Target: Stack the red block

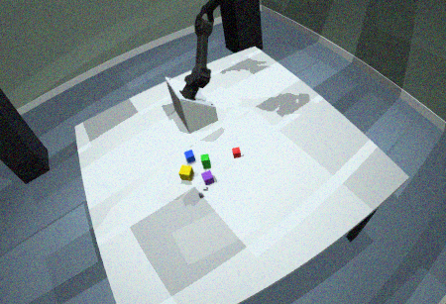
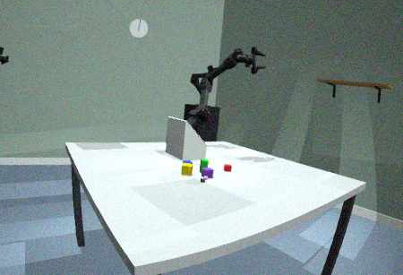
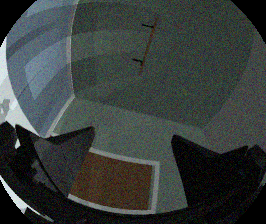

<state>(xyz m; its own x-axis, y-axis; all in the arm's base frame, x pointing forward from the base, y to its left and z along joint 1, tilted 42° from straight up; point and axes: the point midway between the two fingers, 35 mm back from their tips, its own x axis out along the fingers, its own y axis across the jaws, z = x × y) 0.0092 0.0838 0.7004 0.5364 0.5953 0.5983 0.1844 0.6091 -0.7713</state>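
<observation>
Right now my gripper tip is 24 cm short of the red block, 50 cm to the left of it and 63 cm above it. Round my gripper tip: purple block (28 cm ahead, 67 cm to the right, 63 cm below); then blue block (14 cm ahead, 68 cm to the right, 63 cm below); then yellow block (21 cm ahead, 73 cm to the right, 62 cm below).
</observation>
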